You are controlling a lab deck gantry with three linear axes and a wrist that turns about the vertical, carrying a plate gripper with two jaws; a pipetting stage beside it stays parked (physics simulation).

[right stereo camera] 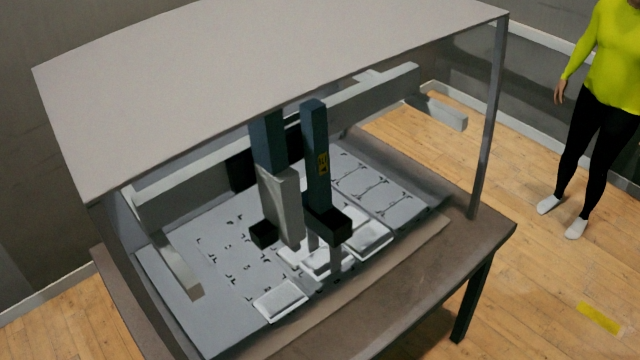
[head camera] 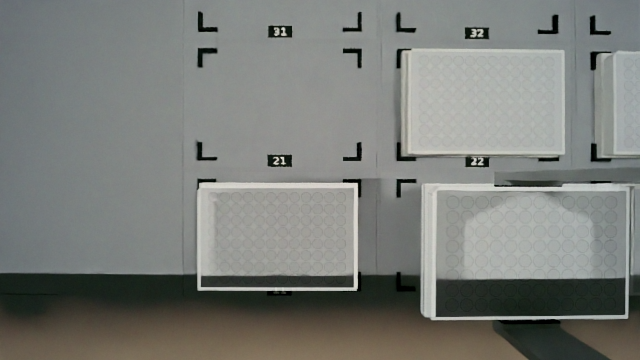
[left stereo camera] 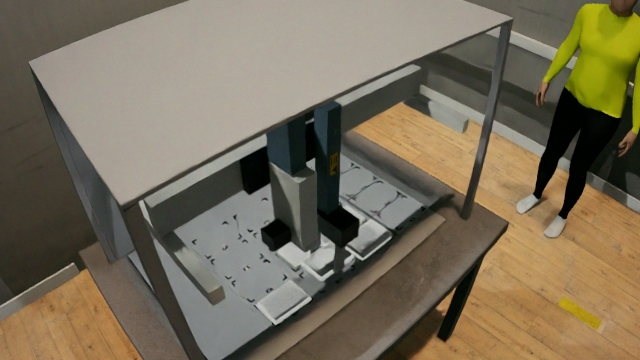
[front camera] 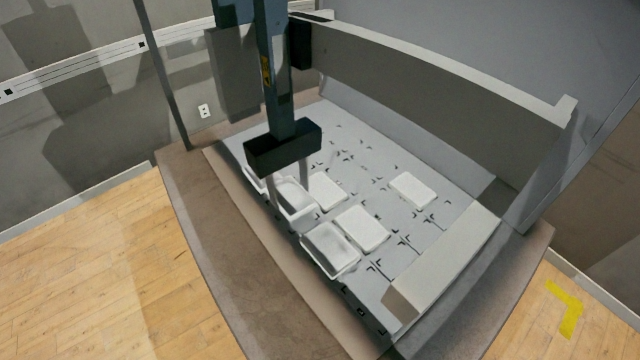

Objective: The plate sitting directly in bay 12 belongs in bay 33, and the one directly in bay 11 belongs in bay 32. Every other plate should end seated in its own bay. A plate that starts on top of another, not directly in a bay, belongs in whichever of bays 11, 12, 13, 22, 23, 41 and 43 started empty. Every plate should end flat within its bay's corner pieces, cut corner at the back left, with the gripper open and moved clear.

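Frame: origin at the robot's base, x ahead, y left, z up, level; centimetres.
Where they show: gripper, between the fingertips: (right stereo camera: 325, 259) (head camera: 521, 250) (left stereo camera: 327, 259) (front camera: 289, 196); robot's base, origin of its link: (right stereo camera: 271, 324) (head camera: 202, 285) (left stereo camera: 275, 325) (front camera: 242, 170).
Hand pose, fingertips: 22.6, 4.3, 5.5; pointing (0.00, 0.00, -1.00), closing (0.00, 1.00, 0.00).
Each offset is from my fingertips to the top centre of the thing, as dx, dy, dz. "*": to the spot under its first point.
My gripper (front camera: 290, 197) (head camera: 528, 253) (right stereo camera: 324, 260) is shut on a white plate @[+0.2, +0.0, +0.7] (front camera: 300, 212) (head camera: 530, 225), held level above bay 12; bare deck and bay 12's left corner pieces show beside it in the head view. White plates sit in bay 11 @[* -15.4, -2.9, -4.1] (front camera: 255, 178) (head camera: 280, 232) (left stereo camera: 284, 300), bay 22 @[* +1.7, +10.9, -4.1] (front camera: 326, 191) (head camera: 482, 102), bay 23 @[* +17.0, +10.1, -4.0] (front camera: 361, 228) (head camera: 627, 102) and bay 43 @[* +17.2, +31.5, -4.0] (front camera: 413, 190). The bay 13 pile @[+16.6, +0.0, -2.8] (front camera: 331, 249) (left stereo camera: 370, 237) looks thick, like two stacked plates. Bays 32 and 33 hold no plate. The rear jaw is hidden in the left stereo view.
The parked pipetting stage (front camera: 232, 75) (left stereo camera: 295, 210) (right stereo camera: 280, 210) hangs close beside the gripper column. A long beam (front camera: 425, 75) crosses behind the bays. A raised pale block (front camera: 445, 260) lies along the deck's right side. Enclosure posts (left stereo camera: 487, 120) stand at the table's corners.
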